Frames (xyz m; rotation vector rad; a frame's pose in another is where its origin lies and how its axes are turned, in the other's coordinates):
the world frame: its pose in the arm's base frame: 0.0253 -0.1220 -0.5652 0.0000 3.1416 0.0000
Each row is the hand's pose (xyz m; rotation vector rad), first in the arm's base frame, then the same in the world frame.
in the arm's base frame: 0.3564 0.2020 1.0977 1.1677 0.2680 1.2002
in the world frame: -0.3311 0.3240 -1.6629 -1.5522 -1.9348 1.5102
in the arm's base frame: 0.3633 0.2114 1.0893 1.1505 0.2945 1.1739
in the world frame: -0.3380 0.3334 -1.6545 -1.5134 -1.9495 1.4832
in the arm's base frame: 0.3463 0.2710 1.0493 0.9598 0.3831 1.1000
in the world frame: -0.3210 0.3930 -1.6145 -1.4155 -2.0655 1.2351
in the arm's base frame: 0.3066 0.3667 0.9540 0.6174 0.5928 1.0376
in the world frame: -0.2813 0.4887 -1.5192 -1.2921 -2.1032 0.7688
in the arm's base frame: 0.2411 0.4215 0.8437 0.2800 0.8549 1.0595
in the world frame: -0.2158 0.5435 -1.4089 -1.2384 -1.9486 0.3273
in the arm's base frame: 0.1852 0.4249 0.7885 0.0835 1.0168 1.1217
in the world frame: -0.1599 0.5469 -1.3537 -1.2514 -1.7865 0.0932
